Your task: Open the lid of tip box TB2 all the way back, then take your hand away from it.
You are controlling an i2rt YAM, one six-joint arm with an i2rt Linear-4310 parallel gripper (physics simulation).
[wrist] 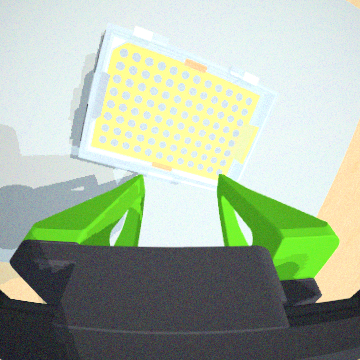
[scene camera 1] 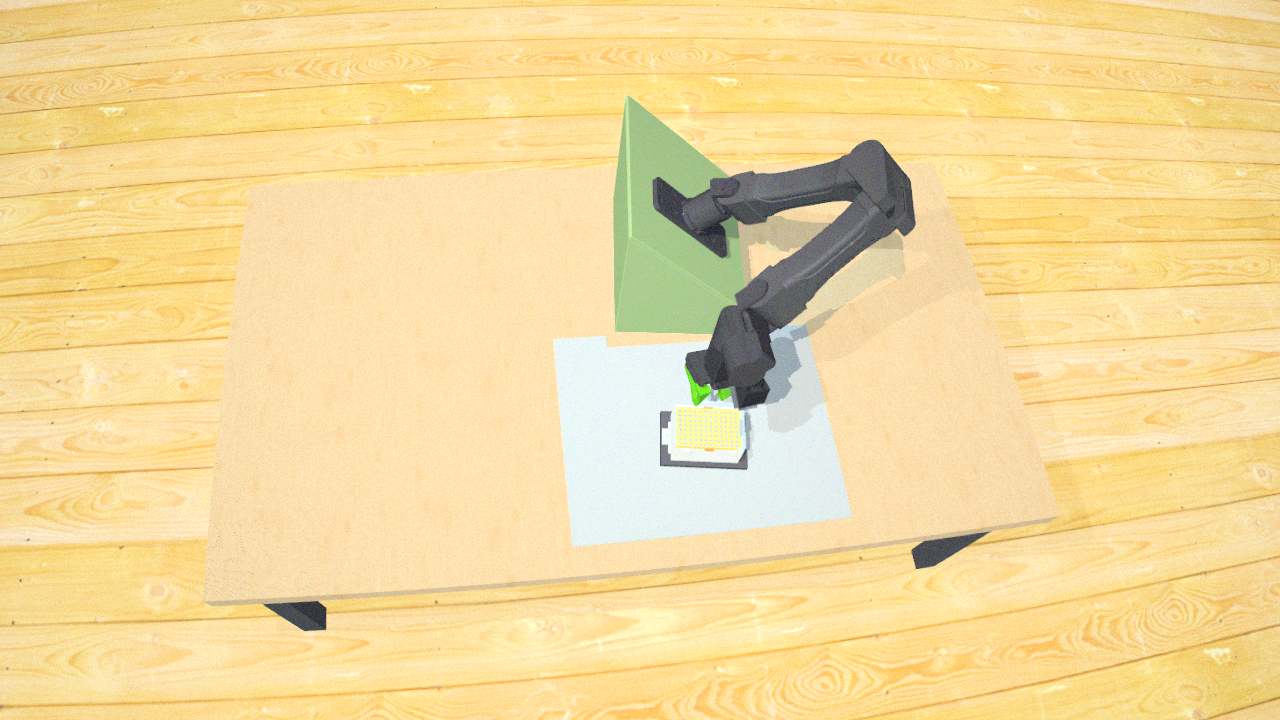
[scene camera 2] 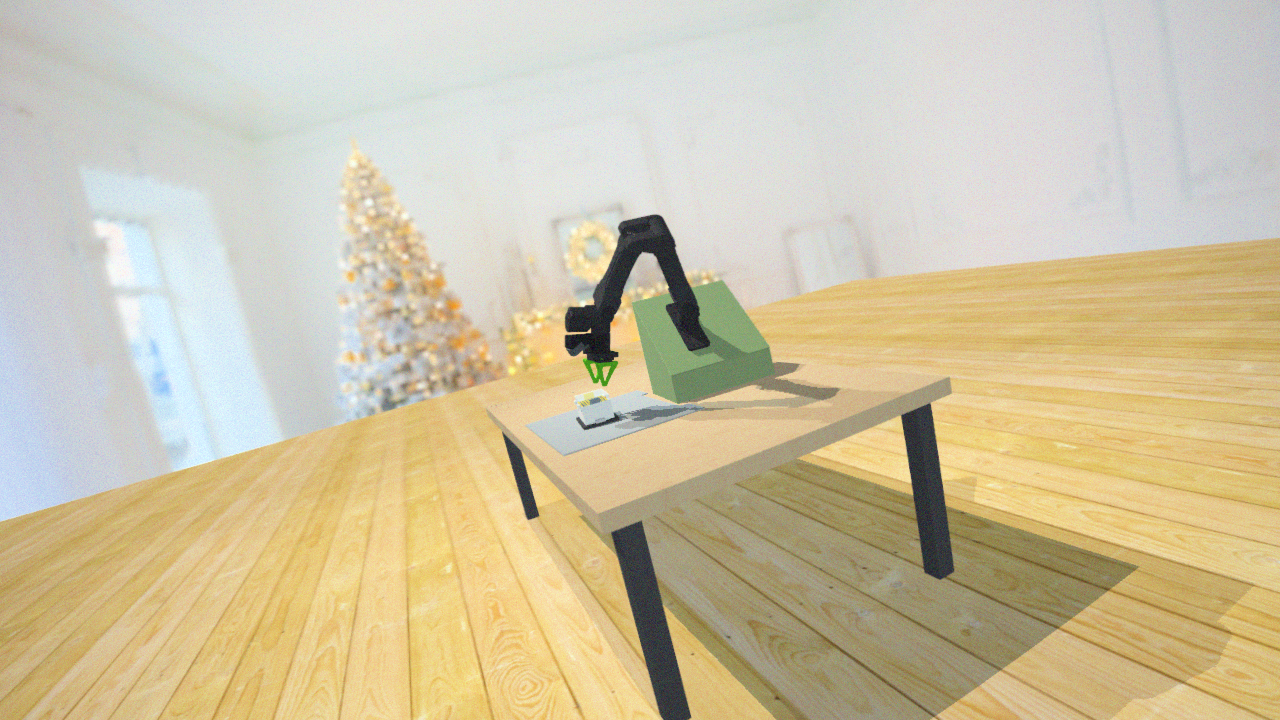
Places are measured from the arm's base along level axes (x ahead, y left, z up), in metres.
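Pixels of known places: gripper, fingertip midpoint: (wrist: 180, 182) (scene camera 1: 707, 400) (scene camera 2: 600, 384); arm's base, origin of the base link: (scene camera 1: 688, 219) (scene camera 2: 687, 326).
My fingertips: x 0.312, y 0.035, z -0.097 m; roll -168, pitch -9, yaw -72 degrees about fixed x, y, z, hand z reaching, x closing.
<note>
For each thing: its top centre in the pictures, then the offset to it from my fingertips. "spot": a spot on its surface instead. Level surfaces: height alone.
- tip box, middle of its top: (wrist: 180, 121) (scene camera 1: 710, 423) (scene camera 2: 590, 394) dx +0.035, dy +0.008, dz -0.020 m
- dark base, surface spot: (scene camera 1: 665, 458) spot: dx +0.073, dy -0.062, dz -0.089 m
- clear lid, surface spot: (wrist: 268, 102) spot: dx +0.067, dy -0.048, dz -0.020 m
- pale blue-grey mat, its level: dz -0.097 m
- wooden table, its level: dz -0.101 m
The tip box (scene camera 1: 708, 429) (scene camera 2: 592, 410) (wrist: 175, 110), with a yellow, hole-dotted top, white walls and orange tabs, stands upright on a dark base (scene camera 1: 665, 458). No TB2 label is readable. A clear lid (wrist: 268, 102) appears to lie closed over the yellow top; its exact angle is hard to tell. My gripper (scene camera 1: 709, 400) (scene camera 2: 601, 384) (wrist: 180, 182) points down with its green fingers apart and nothing between them. It hangs above the box's arm-side edge. In the wrist view the fingertips overlap that near edge; whether they touch the lid cannot be told.
A pale blue-grey mat (scene camera 1: 617, 501) (scene camera 2: 563, 440) (wrist: 305, 45) lies under the box on the wooden table (scene camera 1: 402, 358) (scene camera 2: 760, 438). A green wedge-shaped block (scene camera 1: 666, 286) (scene camera 2: 716, 365) carries the arm's base behind the mat. The arm's shadow falls beside the box.
</note>
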